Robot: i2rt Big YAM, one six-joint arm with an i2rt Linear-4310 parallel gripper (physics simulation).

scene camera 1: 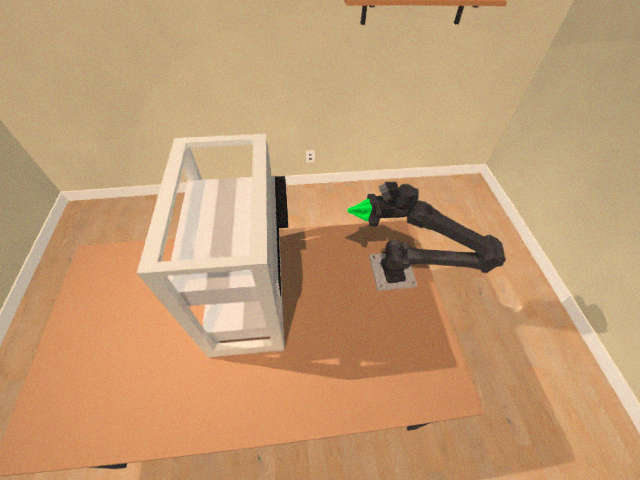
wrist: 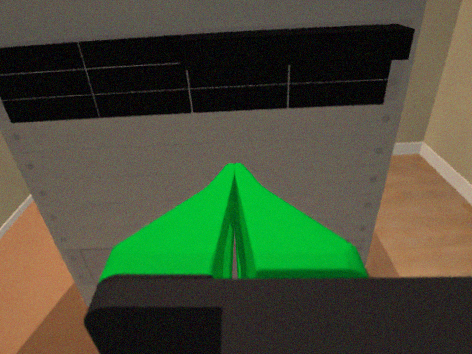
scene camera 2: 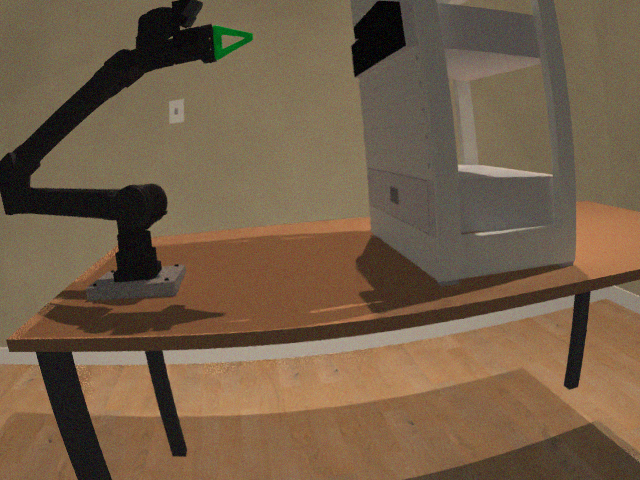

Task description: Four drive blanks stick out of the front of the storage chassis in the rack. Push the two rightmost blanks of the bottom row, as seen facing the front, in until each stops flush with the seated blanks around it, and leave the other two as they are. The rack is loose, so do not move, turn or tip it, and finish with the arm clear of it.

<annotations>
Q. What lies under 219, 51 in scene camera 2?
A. The gripper.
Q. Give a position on a white rack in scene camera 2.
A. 420, 199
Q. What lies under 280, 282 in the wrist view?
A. The gripper.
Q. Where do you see a white rack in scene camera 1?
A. At 226, 256
</annotations>
